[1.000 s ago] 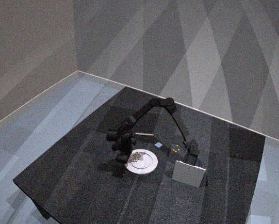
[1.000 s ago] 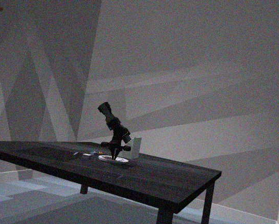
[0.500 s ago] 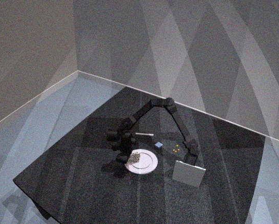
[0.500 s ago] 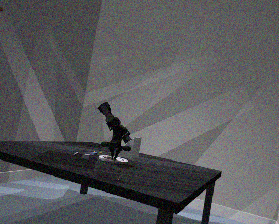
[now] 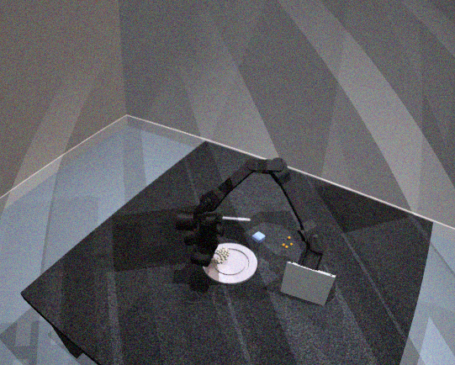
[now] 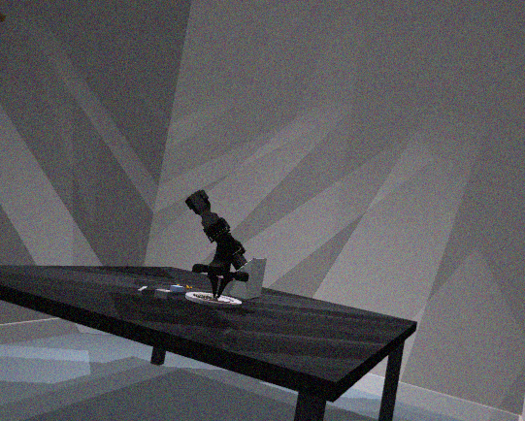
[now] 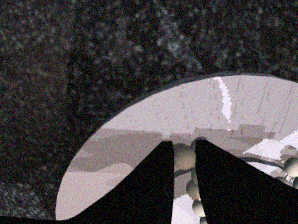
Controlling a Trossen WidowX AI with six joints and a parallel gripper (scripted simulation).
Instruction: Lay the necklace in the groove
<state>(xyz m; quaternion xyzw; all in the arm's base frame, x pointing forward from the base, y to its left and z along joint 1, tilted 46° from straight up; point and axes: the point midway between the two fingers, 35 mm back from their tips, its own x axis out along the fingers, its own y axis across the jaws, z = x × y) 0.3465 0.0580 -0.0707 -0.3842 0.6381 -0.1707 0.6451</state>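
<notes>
The round white bead board lies 6 cm behind my gripper tip, 4 cm to the right of it and 2 cm below it. From my gripper tip the other things lie so: small white block 14 cm to the right, 10 cm ahead, 1 cm below; small blue cube 22 cm to the right, 8 cm behind, 2 cm below; thin white stick 27 cm to the right, 5 cm ahead, 2 cm below.
</notes>
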